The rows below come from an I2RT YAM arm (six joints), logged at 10 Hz.
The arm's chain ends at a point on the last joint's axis. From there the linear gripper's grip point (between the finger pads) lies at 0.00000 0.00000 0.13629 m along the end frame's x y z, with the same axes.
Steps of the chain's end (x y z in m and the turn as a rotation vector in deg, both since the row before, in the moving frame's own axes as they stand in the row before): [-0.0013, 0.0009, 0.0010, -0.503, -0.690, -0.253]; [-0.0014, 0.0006, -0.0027, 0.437, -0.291, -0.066]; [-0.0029, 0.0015, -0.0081, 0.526, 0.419, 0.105]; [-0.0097, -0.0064, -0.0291, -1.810, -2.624, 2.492]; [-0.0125, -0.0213, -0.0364, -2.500, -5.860, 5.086]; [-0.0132, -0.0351, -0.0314, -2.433, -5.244, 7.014]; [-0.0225, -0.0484, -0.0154, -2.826, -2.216, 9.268]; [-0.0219, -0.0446, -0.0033, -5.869, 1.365, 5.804]
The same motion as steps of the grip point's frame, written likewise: [-0.0029, 0.0021, 0.0010, -0.503, -0.690, -0.253]; [-0.0021, -0.0004, -0.0027, 0.437, -0.291, -0.066]; [-0.0019, 0.0002, -0.0081, 0.526, 0.419, 0.105]; [-0.0160, -0.0022, -0.0293, -1.810, -2.624, 2.492]; [-0.0267, -0.0160, -0.0372, -2.500, -5.860, 5.086]; [-0.0260, -0.0301, -0.0321, -2.433, -5.244, 7.014]; [-0.0283, -0.0421, -0.0157, -2.826, -2.216, 9.268]; [-0.0194, -0.0305, -0.0041, -5.869, 1.365, 5.804]
